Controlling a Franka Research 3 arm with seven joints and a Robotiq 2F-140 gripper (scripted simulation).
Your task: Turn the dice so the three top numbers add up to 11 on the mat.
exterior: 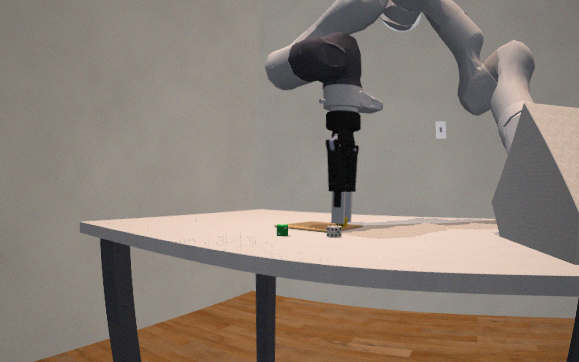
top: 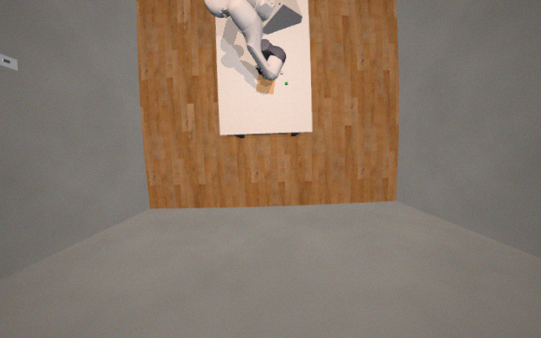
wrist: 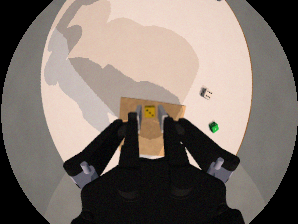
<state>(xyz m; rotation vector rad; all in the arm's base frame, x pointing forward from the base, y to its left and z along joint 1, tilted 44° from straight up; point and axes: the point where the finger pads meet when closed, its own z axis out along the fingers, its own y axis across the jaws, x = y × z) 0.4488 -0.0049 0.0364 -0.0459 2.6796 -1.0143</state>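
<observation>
Now: the yellow die 30 mm below my hand. Round my hand: white die 30 mm behind, 130 mm to the left, 40 mm below; then green die 60 mm ahead, 160 mm to the left, 40 mm below; then tan mat 50 mm ahead, 40 mm below.
</observation>
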